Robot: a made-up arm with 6 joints.
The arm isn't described. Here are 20 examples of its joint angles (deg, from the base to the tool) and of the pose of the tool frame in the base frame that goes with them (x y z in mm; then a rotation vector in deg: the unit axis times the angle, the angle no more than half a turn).
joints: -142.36 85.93 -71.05 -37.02 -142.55 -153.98
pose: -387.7 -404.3 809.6 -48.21 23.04 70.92
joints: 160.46 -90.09 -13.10 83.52 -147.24 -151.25
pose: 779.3 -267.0 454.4 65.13 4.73 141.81
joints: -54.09 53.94 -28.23 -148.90 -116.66 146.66
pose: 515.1 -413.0 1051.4 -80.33 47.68 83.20
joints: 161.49 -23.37 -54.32 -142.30 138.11 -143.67
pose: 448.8 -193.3 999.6 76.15 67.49 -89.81
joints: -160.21 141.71 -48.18 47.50 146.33 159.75
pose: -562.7 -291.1 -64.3 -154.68 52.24 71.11
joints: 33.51 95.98 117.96 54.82 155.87 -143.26
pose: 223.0 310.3 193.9 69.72 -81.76 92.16
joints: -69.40 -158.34 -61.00 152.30 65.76 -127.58
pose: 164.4 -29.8 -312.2 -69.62 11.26 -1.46
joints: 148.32 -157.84 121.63 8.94 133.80 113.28
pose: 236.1 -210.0 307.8 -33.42 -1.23 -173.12
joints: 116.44 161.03 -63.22 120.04 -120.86 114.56
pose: -237.0 420.1 -170.6 69.49 -32.64 -16.06
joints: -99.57 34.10 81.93 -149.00 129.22 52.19
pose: -92.7 -656.9 867.4 -33.44 -132.08 53.87
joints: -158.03 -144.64 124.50 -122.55 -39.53 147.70
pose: 500.9 32.6 493.8 -116.77 123.61 -50.96
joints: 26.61 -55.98 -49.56 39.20 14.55 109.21
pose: -893.4 -351.1 689.2 4.49 127.16 -40.47
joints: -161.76 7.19 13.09 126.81 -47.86 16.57
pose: -316.5 -62.1 1424.6 -107.40 -71.44 -115.84
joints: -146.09 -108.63 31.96 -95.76 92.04 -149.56
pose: 731.4 558.2 381.1 101.11 108.75 -23.06
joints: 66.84 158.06 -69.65 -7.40 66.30 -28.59
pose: 162.7 655.7 -128.2 106.93 1.10 -112.15
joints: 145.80 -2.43 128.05 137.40 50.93 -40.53
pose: -439.1 154.5 808.1 -45.50 0.61 -146.02
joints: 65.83 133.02 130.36 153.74 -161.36 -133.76
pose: -46.3 155.4 110.1 -12.30 -58.36 82.81
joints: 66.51 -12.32 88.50 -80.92 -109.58 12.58
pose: -109.3 294.1 1117.0 50.91 150.56 21.30
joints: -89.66 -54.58 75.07 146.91 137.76 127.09
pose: 149.6 408.6 1142.3 38.49 14.59 73.34
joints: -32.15 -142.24 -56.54 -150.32 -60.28 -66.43
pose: -207.5 307.7 -402.5 86.05 68.15 -30.32
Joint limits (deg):
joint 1: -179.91..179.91
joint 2: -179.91..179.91
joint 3: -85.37..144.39
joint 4: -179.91..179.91
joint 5: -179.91..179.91
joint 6: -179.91..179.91
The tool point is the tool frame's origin. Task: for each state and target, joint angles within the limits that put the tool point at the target. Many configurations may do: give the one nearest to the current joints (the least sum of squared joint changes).
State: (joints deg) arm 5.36 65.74 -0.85 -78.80 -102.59 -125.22
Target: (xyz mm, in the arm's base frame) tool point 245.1 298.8 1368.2
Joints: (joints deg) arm 13.49 25.53 -10.64 -75.56 -91.48 -125.80
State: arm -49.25 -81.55 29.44 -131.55 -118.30 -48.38
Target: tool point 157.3 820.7 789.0
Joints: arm -90.36 -85.17 26.82 -127.11 -115.00 -49.19
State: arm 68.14 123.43 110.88 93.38 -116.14 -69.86
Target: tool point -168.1 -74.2 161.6
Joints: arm 25.35 168.45 134.72 111.98 -109.23 -73.51
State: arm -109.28 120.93 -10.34 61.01 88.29 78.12
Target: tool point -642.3 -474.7 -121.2
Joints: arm -153.57 124.88 -8.30 55.96 94.04 79.42
